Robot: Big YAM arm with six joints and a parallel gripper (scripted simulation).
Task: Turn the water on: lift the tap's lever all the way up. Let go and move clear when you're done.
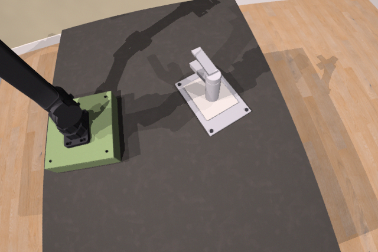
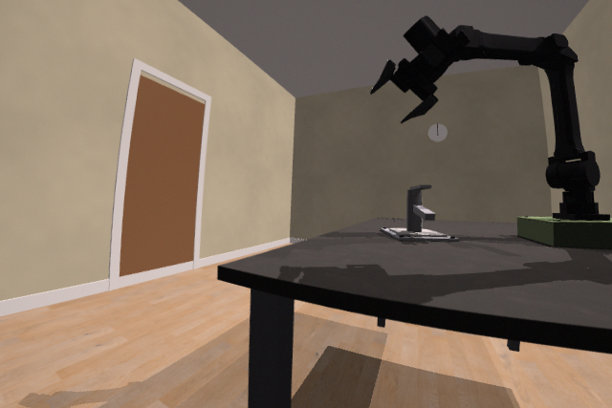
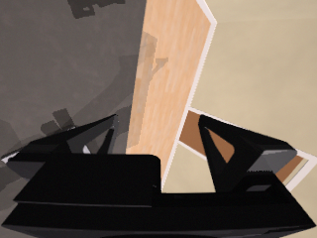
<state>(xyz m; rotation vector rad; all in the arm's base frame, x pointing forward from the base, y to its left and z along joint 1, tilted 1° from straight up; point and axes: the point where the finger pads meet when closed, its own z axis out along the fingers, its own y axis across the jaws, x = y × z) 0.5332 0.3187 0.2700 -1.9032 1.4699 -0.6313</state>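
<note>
My gripper is now 25 cm to the left of the lever, 17 cm above it and 8 cm past it. Round my hand: grey tap: 27 cm to the right, 23 cm below, 7 cm behind.
</note>
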